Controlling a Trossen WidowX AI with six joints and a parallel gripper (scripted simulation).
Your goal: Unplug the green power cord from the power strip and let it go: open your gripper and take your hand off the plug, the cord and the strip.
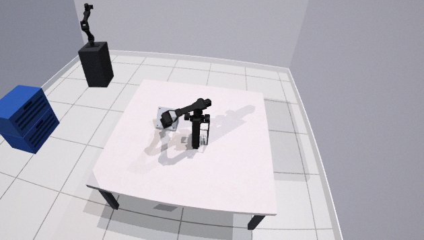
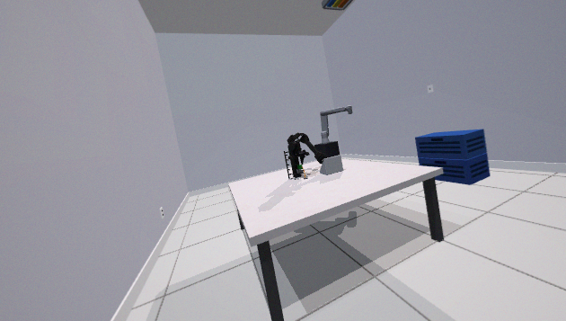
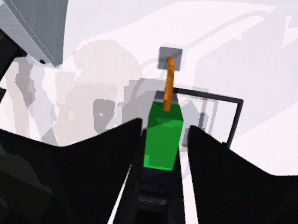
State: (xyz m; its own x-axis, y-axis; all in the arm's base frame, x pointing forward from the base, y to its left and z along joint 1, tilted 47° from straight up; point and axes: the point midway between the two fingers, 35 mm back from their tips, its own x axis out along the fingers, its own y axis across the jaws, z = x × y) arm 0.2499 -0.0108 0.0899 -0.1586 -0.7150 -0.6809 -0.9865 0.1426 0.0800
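Now: gripper tip 30 mm to the left of the green plug and 10 mm above it.
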